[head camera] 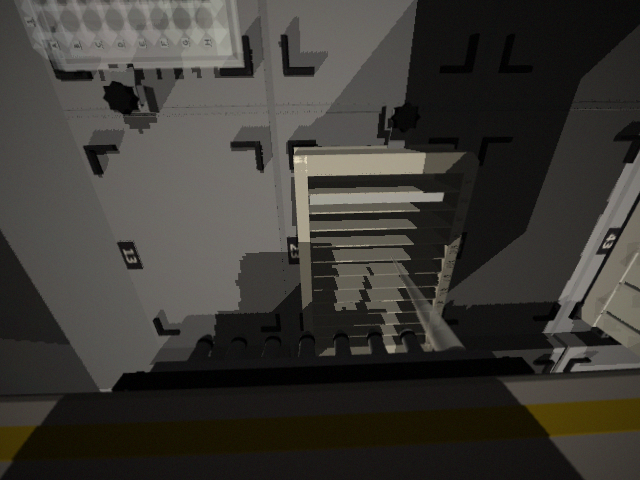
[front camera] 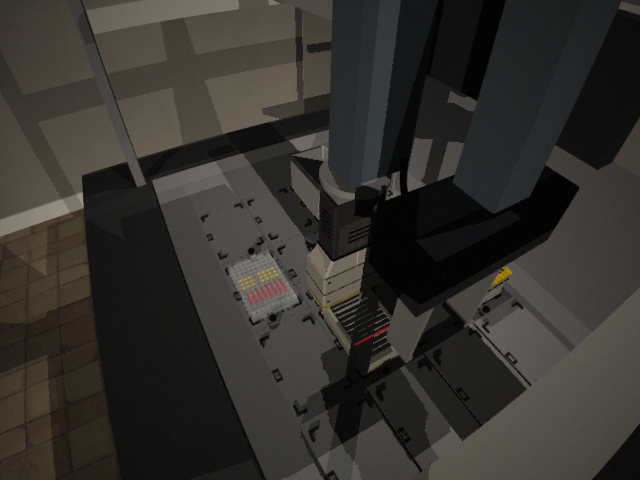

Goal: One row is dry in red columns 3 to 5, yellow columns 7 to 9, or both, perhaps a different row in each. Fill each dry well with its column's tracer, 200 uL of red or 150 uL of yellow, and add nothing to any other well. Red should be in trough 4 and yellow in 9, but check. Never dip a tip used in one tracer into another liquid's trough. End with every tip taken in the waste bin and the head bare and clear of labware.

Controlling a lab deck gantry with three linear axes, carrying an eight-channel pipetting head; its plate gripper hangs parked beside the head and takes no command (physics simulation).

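The well plate [front camera: 258, 262] [head camera: 139, 57] lies left of the trough block; in the front view it shows a red block [front camera: 266, 292] and two yellow groups with a gap between them. The trough block [front camera: 337, 330] [head camera: 361, 163] is under the pipetting head [front camera: 334, 276]. A red strip [front camera: 371, 336] shows near its front end; a pale strip [head camera: 377, 198] shows near its upper end in the head view. One clear tip [head camera: 436, 325] is on the right-end channel, over the trough block; its depth is unclear. The other nozzles [head camera: 307, 343] look bare. The parked gripper [front camera: 435, 338] looks open, its paddles apart.
An open-topped bin [front camera: 305, 186] stands behind the head. A yellow-topped piece of labware [front camera: 501, 276] shows partly behind the gripper mount. Pale labware [head camera: 617, 310] stands at the right edge of the head view. Black corner brackets and knobs [head camera: 405, 117] stand up from the deck.
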